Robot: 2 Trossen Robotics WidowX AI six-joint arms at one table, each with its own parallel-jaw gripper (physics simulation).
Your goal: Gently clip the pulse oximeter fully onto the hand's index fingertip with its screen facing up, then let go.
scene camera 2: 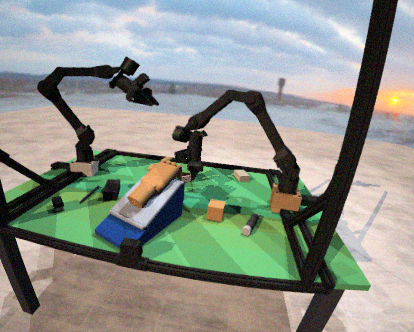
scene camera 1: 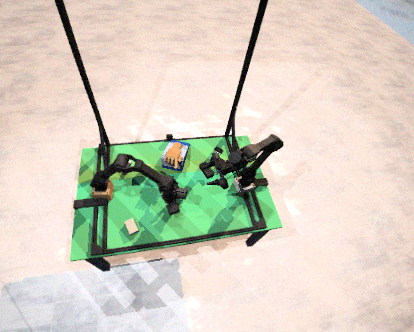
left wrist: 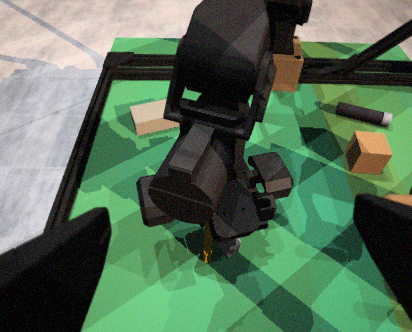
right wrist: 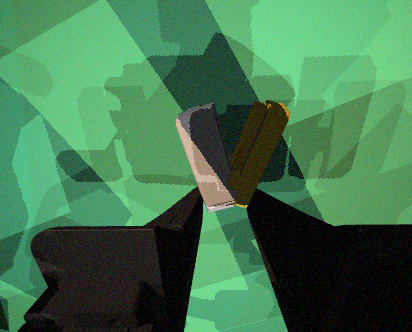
my left gripper: open, holds nothing
a tan cube: on the table
a pale block: on the table
